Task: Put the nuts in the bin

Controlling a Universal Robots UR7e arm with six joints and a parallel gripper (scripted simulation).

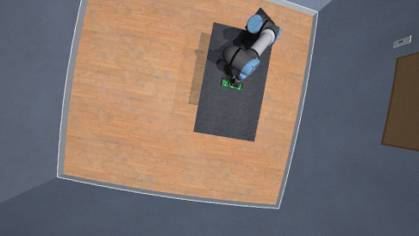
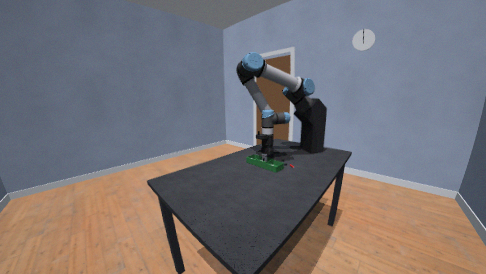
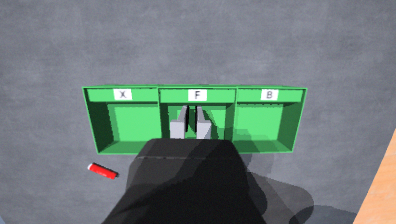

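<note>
The green bin block lies 1 cm behind my hand and 1 cm below it. The rest, counted from my hand: white domino 9 cm behind, 3 cm to the left, 3 cm below; red stick 5 cm behind, 17 cm to the left, 3 cm below.
</note>
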